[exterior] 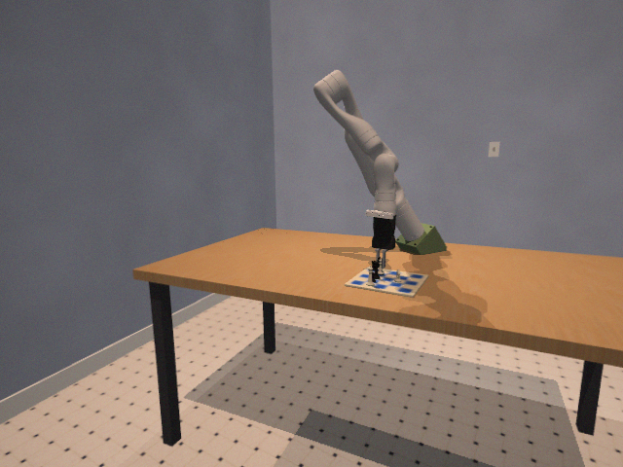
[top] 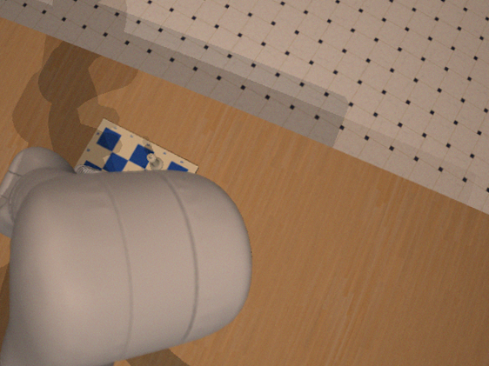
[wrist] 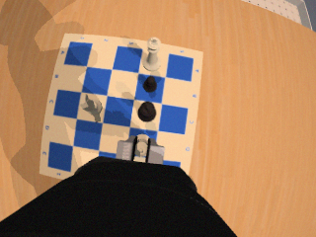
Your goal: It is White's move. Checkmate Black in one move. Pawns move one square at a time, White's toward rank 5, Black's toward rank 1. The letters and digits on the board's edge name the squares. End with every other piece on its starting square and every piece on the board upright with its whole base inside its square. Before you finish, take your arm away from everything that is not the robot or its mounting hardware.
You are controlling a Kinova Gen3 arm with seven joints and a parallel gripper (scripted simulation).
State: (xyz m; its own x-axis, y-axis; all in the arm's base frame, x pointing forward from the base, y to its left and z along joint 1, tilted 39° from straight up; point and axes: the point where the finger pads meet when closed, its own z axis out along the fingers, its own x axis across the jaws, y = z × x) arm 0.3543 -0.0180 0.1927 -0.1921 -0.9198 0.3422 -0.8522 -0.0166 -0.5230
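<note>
My gripper is now 5 cm short of the blue-and-cream chessboard, 3 cm to the right of it and 5 cm above it.
</note>
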